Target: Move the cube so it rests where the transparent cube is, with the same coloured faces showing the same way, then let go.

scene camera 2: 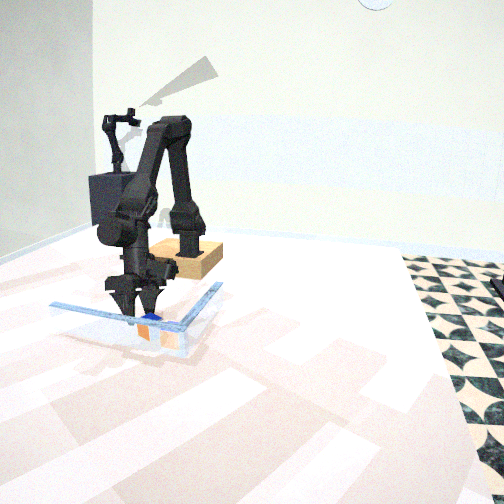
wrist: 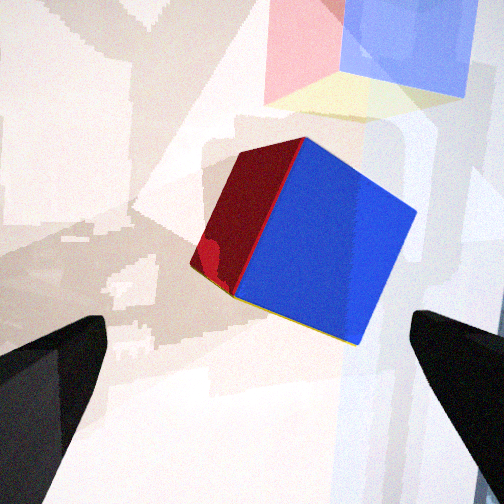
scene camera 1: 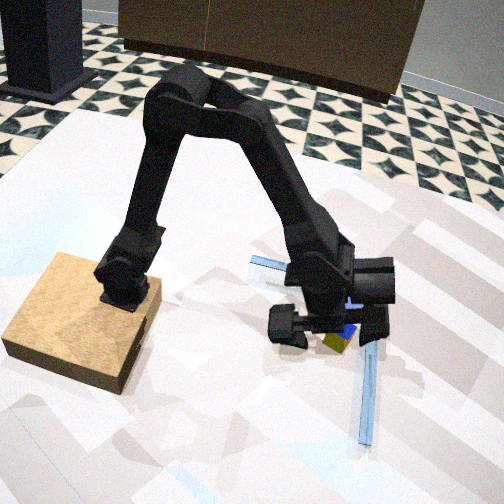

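Note:
The cube [wrist: 305, 240] lies on the table, blue face up toward the wrist camera, dark red face on its left, a yellow edge below. It shows small between the fingers in scene camera 1 [scene camera 1: 342, 336] and scene camera 2 [scene camera 2: 147, 318]. The transparent cube [wrist: 370, 55] lies just beyond it, pale pink, blue and yellow, turned differently. My gripper [wrist: 255, 385] is open, its two fingers wide on either side and nearer the camera than the cube, not touching it. It also shows in scene camera 1 [scene camera 1: 330, 325].
Two pale blue strips form an L-shaped corner around the spot [scene camera 1: 367, 390] [scene camera 2: 195, 312]. The arm stands on a wooden block [scene camera 1: 80, 318]. A dark pillar [scene camera 1: 40, 45] and a brown cabinet stand beyond the table.

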